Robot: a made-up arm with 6 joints.
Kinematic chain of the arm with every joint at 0, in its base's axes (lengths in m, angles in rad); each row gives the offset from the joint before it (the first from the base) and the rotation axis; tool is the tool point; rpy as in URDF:
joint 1: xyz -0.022 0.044 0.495 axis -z
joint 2: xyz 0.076 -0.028 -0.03 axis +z
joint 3: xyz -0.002 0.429 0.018 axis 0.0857 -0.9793 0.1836
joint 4: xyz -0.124 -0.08 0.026 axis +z
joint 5: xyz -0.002 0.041 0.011 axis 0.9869 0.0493 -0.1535
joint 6: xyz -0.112 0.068 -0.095 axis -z
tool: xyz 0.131 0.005 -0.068 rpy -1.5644 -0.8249 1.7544
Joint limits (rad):
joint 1: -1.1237..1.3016
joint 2: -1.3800..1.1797
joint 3: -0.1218..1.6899
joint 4: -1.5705..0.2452
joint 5: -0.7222..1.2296
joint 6: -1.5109..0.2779
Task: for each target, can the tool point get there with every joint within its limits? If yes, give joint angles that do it. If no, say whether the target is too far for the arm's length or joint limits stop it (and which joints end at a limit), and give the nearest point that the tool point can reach.
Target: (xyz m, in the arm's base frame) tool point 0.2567 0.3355 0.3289
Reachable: yes | joints 0.3555 -0.3932 0.1802 -0.1176 -0.3209 0.0524
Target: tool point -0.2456 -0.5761 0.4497
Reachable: no: joint limits stop it (at a limit: joint 1, joint 2, joint 6) | nearest point -0.2300 -0.5269 0.4573 | short by 0.052 m
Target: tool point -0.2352 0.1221 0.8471
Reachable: no: joint limits stop it (at a limit: joint 2, joint 4, joint 5) | nearest point -0.3021 0.1466 0.7049 | short by 0.159 m
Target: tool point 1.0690 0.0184 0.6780
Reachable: no: too far | nearest point 0.7193 0.0266 0.5987 | short by 0.359 m
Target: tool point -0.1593 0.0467 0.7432
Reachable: no: joint limits stop it (at a limit: joint 2, joint 4, joint 5) | nearest point -0.2714 0.0489 0.6634 | short by 0.138 m
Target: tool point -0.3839 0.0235 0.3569
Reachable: yes | joints -0.8842 0.8785 0.2080 -0.9030 -0.0228 -0.2921
